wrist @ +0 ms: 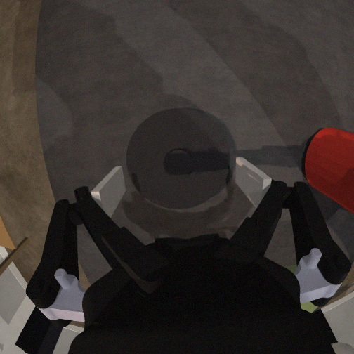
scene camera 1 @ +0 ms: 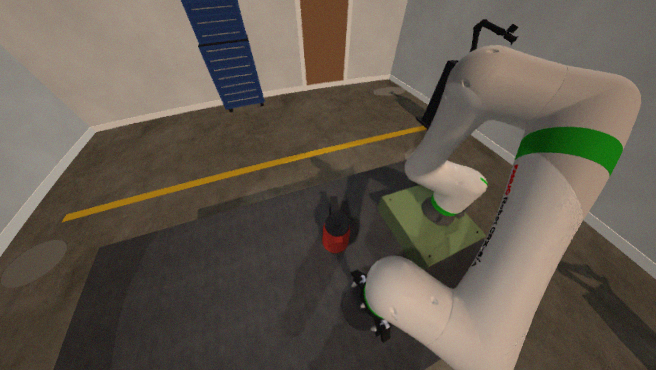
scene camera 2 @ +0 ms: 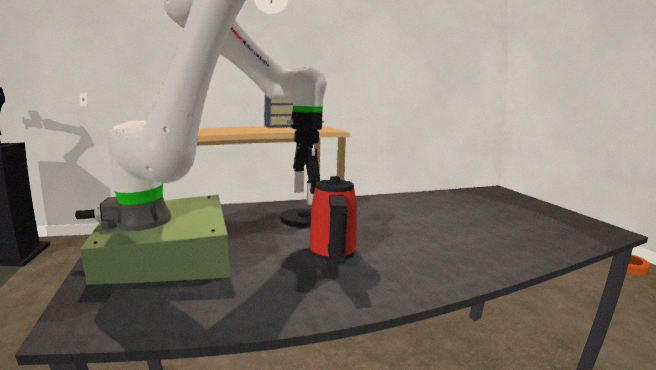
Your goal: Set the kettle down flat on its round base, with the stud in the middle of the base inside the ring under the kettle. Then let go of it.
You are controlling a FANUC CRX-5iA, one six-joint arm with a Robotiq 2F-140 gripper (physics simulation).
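The red kettle (scene camera 1: 336, 241) (scene camera 2: 320, 220) (wrist: 329, 162) with black lid and handle stands upright on the table, apart from its base. Its handle (scene camera 2: 338, 227) faces scene camera 2. Its underside and the ring there are hidden. The round black base (scene camera 1: 351, 316) (scene camera 2: 288, 218) (wrist: 150, 137) lies flat on the table beyond the kettle in the scene camera 2 view. The dark stud (wrist: 175, 161) shows at its middle in the wrist view. My gripper (scene camera 1: 364, 307) (scene camera 2: 304, 197) (wrist: 179, 173) is open and empty, pointing down above the base, with one fingertip to each side of it in the wrist view.
The green block (scene camera 1: 406, 226) (scene camera 2: 160, 260) under the arm stands on the dark table (scene camera 1: 200, 300) (scene camera 2: 475, 250), beside the kettle and base. The table's edge shows at left in the wrist view. A wooden bench (scene camera 2: 235, 134) stands behind by the wall.
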